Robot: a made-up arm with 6 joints.
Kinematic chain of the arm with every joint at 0, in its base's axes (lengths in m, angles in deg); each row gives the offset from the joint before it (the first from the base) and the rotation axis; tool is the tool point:
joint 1: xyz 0 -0.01 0.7 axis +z
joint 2: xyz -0.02 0 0.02 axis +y
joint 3: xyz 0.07 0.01 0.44 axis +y
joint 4: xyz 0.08 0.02 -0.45 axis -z
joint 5: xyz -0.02 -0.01 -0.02 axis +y
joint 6: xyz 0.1 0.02 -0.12 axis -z
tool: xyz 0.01 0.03 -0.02
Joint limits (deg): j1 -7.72..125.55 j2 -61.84..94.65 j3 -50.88..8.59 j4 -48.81..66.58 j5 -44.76..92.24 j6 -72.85..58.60
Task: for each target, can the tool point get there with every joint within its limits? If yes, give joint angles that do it. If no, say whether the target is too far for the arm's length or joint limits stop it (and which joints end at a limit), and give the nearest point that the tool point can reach.
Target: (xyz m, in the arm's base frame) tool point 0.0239 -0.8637 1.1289
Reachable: no: joint limits stop it (at a limit: joint 1, joint 2, joint 3, joint 6) | nearest point 0.0029 -0.2501 0.7557 | short by 0.719 m
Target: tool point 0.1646 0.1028 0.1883
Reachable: yes | joints 12.21 72.90 -45.00 18.74 34.07 -39.20
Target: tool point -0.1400 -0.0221 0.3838
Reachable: yes | joints 27.72 77.83 -14.83 -29.95 35.20 40.38
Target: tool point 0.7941 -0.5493 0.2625
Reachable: no: joint limits stop it (at a limit: joint 1, joint 3, joint 6) | nearest point 0.5410 -0.1748 0.4192 | short by 0.478 m
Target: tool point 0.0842 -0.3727 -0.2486
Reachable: no: joint limits stop it (at a limit: joint 1, joint 2, joint 3, joint 6) | nearest point 0.1234 -0.1045 0.0801 | short by 0.426 m
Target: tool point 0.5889 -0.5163 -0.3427
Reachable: no: too far | nearest point 0.3299 -0.1155 0.1487 | short by 0.685 m
